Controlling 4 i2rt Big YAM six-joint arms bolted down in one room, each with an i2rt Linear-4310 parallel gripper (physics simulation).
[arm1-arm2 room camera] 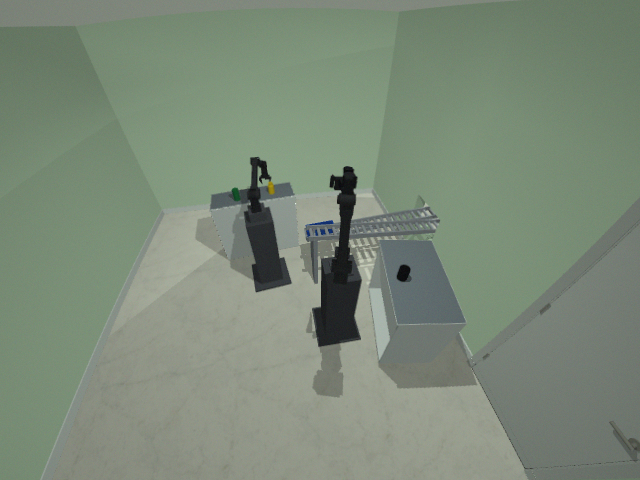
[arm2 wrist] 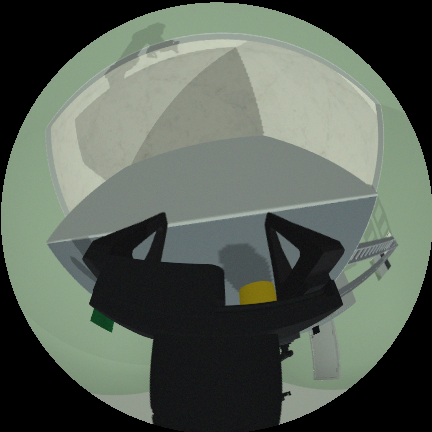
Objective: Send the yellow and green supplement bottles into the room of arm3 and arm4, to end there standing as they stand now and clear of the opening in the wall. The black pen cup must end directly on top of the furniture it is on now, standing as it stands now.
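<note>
In the wrist view, arm2's gripper (arm2 wrist: 216,218) is open above the grey furniture top. The yellow bottle (arm2 wrist: 258,293) (arm1-arm2 room camera: 271,188) shows near its right finger, partly hidden by the gripper body; nothing is held. The green bottle (arm2 wrist: 102,320) (arm1-arm2 room camera: 235,194) shows at the left, partly hidden in the wrist view. In the room view both bottles stand on the back cabinet (arm1-arm2 room camera: 222,199). The back left arm's gripper (arm1-arm2 room camera: 265,180) is just left of and above the yellow bottle. The black pen cup (arm1-arm2 room camera: 403,272) stands upright on the right cabinet (arm1-arm2 room camera: 426,307). The front arm's gripper (arm1-arm2 room camera: 332,181) is raised; its opening is unclear.
A grey ladder-like rail track (arm1-arm2 room camera: 382,234) runs from beside the front arm to the right wall; its end also shows in the wrist view. A blue piece (arm1-arm2 room camera: 325,223) is at its left end. The arms stand on dark pedestals (arm1-arm2 room camera: 264,248) (arm1-arm2 room camera: 338,304). A door is at the right.
</note>
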